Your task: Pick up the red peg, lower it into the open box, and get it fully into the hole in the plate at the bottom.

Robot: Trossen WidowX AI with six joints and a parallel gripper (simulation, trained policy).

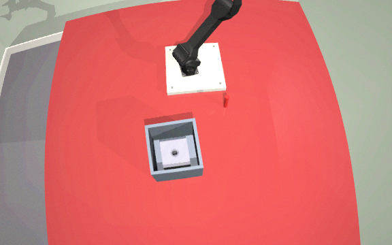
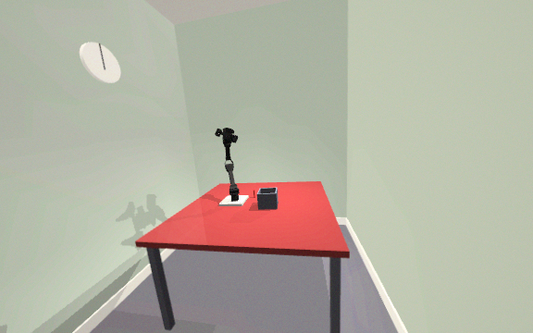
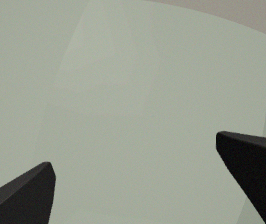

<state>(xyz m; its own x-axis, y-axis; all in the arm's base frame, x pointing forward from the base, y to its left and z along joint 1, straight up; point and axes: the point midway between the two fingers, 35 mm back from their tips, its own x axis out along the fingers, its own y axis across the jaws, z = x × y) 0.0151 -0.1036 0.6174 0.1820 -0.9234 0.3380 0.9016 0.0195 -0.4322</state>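
The red peg lies 610 mm below my gripper tip, 230 mm to the left of it and 160 mm ahead of it.
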